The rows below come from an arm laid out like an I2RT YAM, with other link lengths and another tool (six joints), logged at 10 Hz.
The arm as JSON. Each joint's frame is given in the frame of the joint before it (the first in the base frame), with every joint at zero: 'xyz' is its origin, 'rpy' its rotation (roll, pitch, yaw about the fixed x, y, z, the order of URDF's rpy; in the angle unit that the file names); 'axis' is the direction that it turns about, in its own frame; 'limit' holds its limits. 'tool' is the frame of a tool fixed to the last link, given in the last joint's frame.
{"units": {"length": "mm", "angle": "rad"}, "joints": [
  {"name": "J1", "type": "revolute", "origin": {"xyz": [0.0, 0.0, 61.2], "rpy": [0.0, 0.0, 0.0]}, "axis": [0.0, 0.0, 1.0], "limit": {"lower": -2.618, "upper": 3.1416}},
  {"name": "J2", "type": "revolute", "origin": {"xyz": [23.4, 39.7, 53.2], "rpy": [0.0, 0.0, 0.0]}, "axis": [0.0, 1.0, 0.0], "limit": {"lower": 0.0, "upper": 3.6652}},
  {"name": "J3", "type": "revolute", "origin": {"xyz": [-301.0, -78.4, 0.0], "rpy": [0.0, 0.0, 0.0]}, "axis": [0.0, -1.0, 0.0], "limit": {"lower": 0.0, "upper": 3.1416}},
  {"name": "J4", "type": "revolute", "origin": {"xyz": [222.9, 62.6, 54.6], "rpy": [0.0, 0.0, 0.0]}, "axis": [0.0, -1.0, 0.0], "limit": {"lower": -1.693, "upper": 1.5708}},
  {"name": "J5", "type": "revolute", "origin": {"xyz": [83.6, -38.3, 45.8], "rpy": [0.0, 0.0, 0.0]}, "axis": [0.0, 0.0, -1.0], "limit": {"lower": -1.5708, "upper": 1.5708}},
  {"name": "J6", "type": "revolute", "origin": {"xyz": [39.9, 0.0, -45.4], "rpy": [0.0, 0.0, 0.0]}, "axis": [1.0, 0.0, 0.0], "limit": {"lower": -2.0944, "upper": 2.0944}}
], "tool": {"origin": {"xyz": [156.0, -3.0, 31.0], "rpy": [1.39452, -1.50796, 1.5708]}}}
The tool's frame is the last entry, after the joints.
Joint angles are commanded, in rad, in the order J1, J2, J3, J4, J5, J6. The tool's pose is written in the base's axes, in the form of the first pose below.
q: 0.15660 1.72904 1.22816 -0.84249 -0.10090 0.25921
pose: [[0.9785 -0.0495 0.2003], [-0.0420 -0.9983 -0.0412], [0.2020 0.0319 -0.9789]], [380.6 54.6 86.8]
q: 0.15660 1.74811 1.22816 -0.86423 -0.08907 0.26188
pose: [[0.9854 -0.0529 0.1619], [-0.0438 -0.9973 -0.0591], [0.1646 0.0512 -0.9850]], [374.6 51.2 78.0]
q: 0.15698 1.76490 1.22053 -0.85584 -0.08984 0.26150
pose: [[0.9879 -0.0512 0.1463], [-0.0426 -0.9972 -0.0608], [0.1490 0.0538 -0.9874]], [373.6 51.3 70.4]
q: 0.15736 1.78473 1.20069 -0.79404 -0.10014 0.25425
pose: [[0.9849 -0.0428 0.1676], [-0.0354 -0.9983 -0.0472], [0.1694 0.0405 -0.9847]], [382.1 55.1 62.4]
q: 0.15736 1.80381 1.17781 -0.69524 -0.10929 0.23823
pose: [[0.9742 -0.0271 0.2241], [-0.0210 -0.9993 -0.0295], [0.2247 0.0240 -0.9741]], [399.0 60.1 57.5]
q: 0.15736 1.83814 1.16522 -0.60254 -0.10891 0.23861
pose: [[0.9630 -0.0285 0.2679], [-0.0232 -0.9995 -0.0229], [0.2684 0.0159 -0.9632]], [416.4 62.7 49.8]
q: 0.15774 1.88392 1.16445 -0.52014 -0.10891 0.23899
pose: [[0.9529 -0.0289 0.3018], [-0.0248 -0.9995 -0.0174], [0.3021 0.0091 -0.9532]], [433.9 65.7 40.4]
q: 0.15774 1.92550 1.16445 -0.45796 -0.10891 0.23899
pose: [[0.9466 -0.0291 0.3211], [-0.0258 -0.9996 -0.0144], [0.3214 0.0053 -0.9469]], [446.2 67.6 30.4]
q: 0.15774 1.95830 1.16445 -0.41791 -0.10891 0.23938
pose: [[0.9443 -0.0295 0.3278], [-0.0266 -0.9996 -0.0133], [0.3280 0.0038 -0.9447]], [453.3 68.7 21.3]
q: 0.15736 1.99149 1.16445 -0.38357 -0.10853 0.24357
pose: [[0.9440 -0.0339 0.3282], [-0.0311 -0.9994 -0.0136], [0.3285 0.0026 -0.9445]], [458.6 69.2 11.0]
